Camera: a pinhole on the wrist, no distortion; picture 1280 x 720 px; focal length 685.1 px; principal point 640.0 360.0 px. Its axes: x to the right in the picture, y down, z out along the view. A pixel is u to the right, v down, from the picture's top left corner.
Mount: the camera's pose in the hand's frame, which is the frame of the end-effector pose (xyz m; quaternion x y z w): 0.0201 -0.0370 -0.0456 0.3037 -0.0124 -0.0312 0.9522
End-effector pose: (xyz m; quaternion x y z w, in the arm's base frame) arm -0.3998 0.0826 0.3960 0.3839 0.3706 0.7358 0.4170
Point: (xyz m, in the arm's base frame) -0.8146 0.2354 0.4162
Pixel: behind the camera
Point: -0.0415 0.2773 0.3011
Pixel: 671.7 387.2
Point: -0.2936 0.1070 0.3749
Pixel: 427.9 659.5
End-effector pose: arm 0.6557 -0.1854 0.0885 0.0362 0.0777 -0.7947 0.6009
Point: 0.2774 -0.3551 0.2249
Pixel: 1166.7 115.9
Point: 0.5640 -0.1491 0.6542
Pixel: 509.7 673.4
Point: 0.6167 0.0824 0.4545
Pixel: 59.3 566.0
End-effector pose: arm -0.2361 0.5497 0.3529 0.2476 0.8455 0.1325 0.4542
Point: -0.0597 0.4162 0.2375
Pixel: 408.4 582.0
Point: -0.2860 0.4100 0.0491
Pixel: 1041.7 150.9
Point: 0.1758 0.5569 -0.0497
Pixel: outside the picture
